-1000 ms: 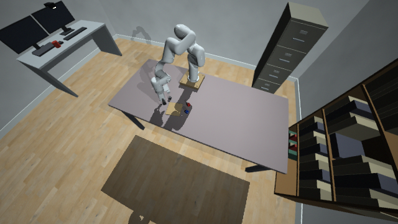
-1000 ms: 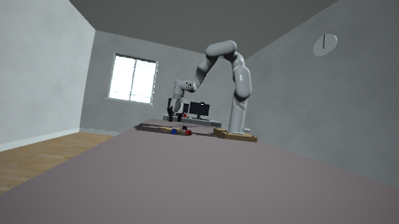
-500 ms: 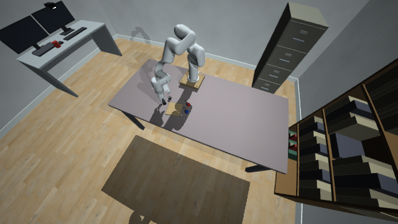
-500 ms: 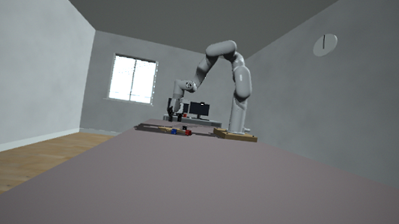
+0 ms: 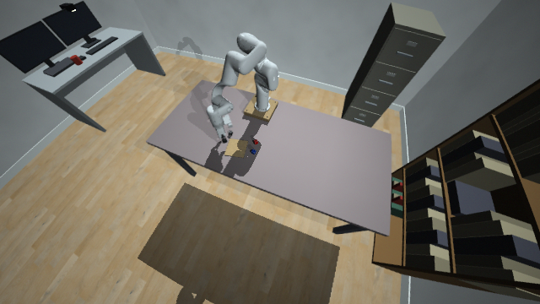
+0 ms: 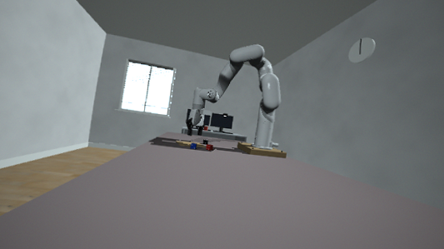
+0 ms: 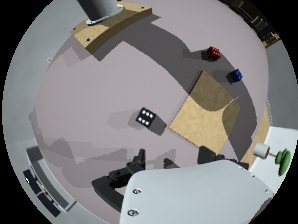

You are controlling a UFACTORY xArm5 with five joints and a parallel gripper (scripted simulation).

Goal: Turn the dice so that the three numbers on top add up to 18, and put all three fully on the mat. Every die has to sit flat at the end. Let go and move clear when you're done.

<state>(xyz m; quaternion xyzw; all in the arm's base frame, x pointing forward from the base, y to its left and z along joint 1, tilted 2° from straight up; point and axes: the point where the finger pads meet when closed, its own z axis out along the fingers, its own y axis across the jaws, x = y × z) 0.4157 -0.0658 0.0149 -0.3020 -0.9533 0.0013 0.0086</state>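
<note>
Right now my hand is 11 cm to the right of the tan mat and 5 cm above it. From my hand the other things lie so: black die (7 cm behind, 4 cm below); then blue die (3 cm behind, 24 cm to the left, 4 cm below); then red die (11 cm behind, 21 cm to the left, 4 cm below).
</note>
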